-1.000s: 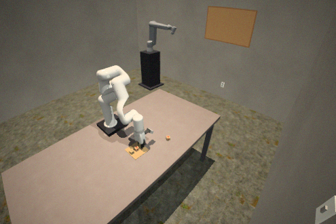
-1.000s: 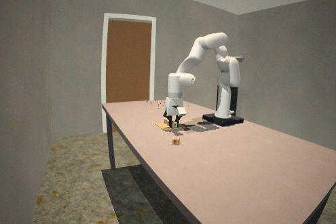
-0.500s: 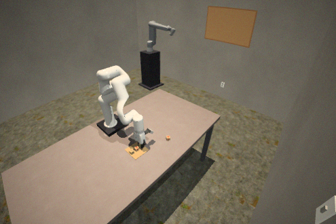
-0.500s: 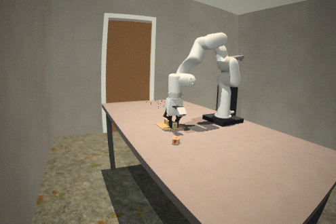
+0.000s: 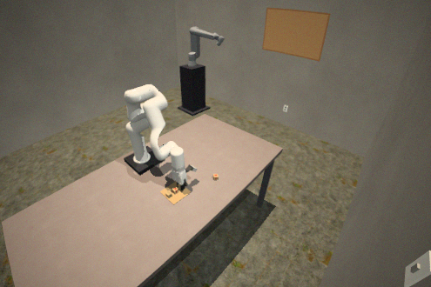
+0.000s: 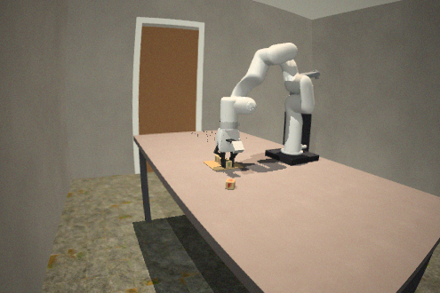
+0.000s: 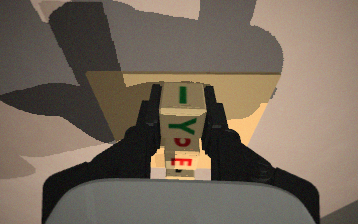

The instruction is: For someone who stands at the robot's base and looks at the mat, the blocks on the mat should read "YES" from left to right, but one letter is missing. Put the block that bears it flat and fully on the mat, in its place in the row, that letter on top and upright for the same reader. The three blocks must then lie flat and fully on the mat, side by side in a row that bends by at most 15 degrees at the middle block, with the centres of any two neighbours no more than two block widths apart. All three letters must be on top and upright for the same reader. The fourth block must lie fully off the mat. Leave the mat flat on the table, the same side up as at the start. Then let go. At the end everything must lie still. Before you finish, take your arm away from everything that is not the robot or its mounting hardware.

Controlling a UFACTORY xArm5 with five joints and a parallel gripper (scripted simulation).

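The tan letter block is 1 cm below my hand. Round my hand: dark S block 10 cm to the right, 1 cm below; red E block 5 cm to the right, 1 cm below; tan mat 5 cm to the right, 2 cm below.
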